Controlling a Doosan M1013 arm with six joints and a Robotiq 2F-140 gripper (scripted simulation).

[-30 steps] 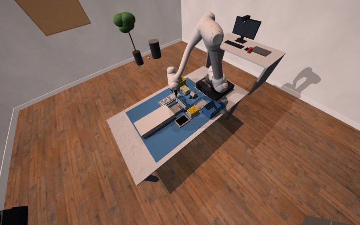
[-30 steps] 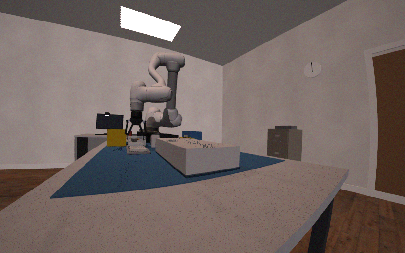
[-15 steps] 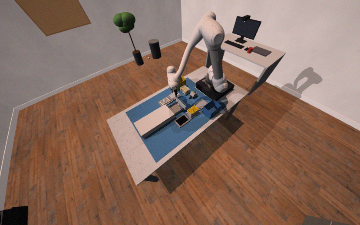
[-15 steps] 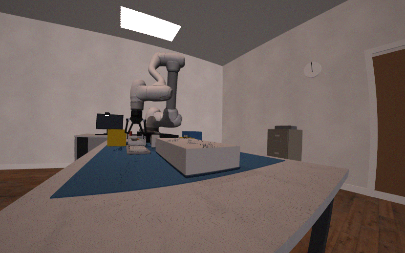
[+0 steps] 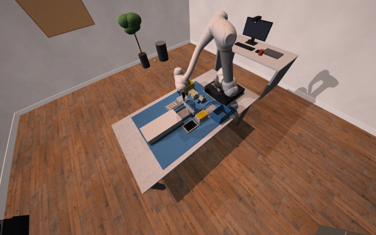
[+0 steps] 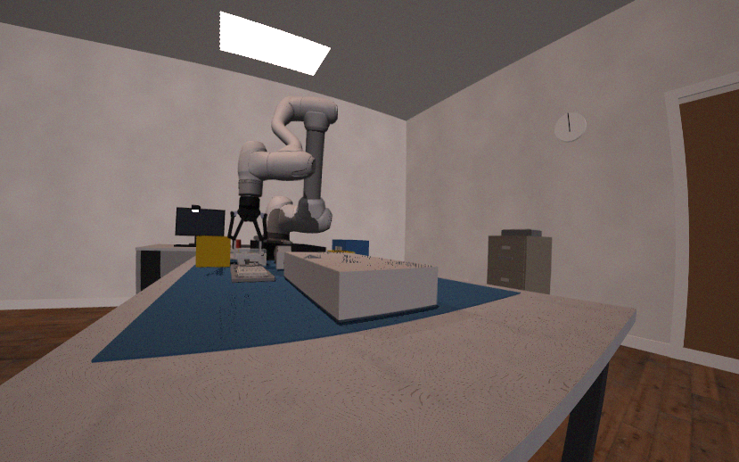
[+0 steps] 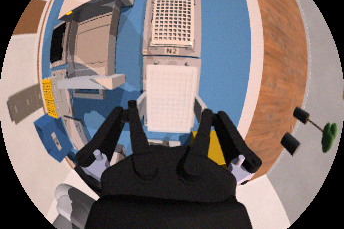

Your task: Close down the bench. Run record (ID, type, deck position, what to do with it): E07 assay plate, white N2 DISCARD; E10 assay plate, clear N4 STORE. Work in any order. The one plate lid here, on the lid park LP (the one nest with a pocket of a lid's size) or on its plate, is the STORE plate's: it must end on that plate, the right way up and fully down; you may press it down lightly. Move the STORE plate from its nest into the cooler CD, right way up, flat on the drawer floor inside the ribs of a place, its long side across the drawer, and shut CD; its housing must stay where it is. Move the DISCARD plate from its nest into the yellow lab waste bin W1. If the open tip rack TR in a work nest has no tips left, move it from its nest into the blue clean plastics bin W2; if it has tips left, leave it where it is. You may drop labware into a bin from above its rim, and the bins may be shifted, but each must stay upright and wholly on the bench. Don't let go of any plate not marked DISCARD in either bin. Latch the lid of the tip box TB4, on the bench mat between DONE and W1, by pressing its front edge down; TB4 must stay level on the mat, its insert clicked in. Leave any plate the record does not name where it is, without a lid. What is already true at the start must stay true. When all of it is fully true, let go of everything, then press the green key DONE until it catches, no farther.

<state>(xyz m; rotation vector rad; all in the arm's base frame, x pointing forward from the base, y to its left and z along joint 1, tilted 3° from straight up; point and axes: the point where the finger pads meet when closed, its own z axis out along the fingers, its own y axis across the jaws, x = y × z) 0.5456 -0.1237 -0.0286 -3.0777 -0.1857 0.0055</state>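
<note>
Right now the cooler drawer is 22 cm to the left of my hand, 13 cm ahead of it and 4 cm below it. From my hand the other things lie so: label N2: 9 cm ahead, 6 cm below, 1 cm to the left; then white gridded plate: 16 cm ahead, 5 cm below, 2 cm to the left; then yellow bin W1: 17 cm behind, 15 cm to the right, 3 cm below.
</note>
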